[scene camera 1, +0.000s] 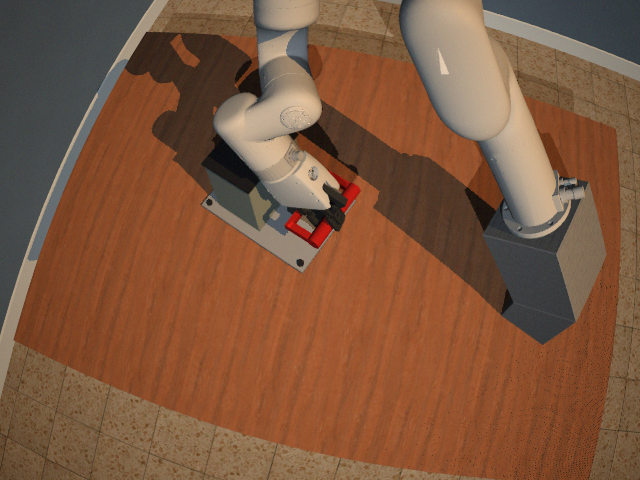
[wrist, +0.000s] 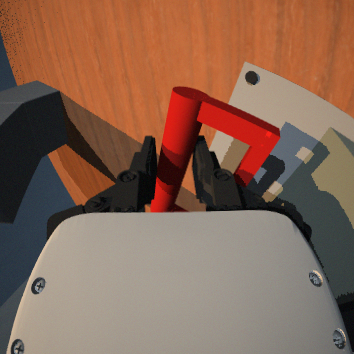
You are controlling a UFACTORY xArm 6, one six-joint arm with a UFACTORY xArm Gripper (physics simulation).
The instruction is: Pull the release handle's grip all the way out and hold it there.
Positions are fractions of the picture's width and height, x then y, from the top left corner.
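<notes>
Scene camera 1 shows the gripper (scene camera 1: 0.52,0.46) together with a grey base plate (scene camera 1: 0.43,0.49), while the gripper (wrist: 0.49,0.43) is visible from the wrist as well.
</notes>
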